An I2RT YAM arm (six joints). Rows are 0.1 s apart.
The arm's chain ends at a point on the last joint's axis. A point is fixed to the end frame.
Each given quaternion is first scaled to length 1.
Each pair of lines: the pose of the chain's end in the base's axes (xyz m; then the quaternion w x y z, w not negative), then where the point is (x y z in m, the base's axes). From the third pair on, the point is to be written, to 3 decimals.
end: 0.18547, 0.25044, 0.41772, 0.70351, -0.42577, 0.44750, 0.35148
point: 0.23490 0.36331 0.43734
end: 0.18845, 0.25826, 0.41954, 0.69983, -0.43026, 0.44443, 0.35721
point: 0.23593 0.37201 0.43888
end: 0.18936, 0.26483, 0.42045, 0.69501, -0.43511, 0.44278, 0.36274
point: 0.235 0.379 0.439
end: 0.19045, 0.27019, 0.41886, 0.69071, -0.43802, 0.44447, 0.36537
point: 0.235 0.385 0.436
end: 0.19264, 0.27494, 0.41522, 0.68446, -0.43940, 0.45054, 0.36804
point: 0.237 0.390 0.431
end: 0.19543, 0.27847, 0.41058, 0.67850, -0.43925, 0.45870, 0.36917
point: 0.240 0.394 0.424
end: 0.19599, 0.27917, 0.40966, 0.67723, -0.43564, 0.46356, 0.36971
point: 0.242 0.394 0.423
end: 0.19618, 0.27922, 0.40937, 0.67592, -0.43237, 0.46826, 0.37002
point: 0.243 0.394 0.422
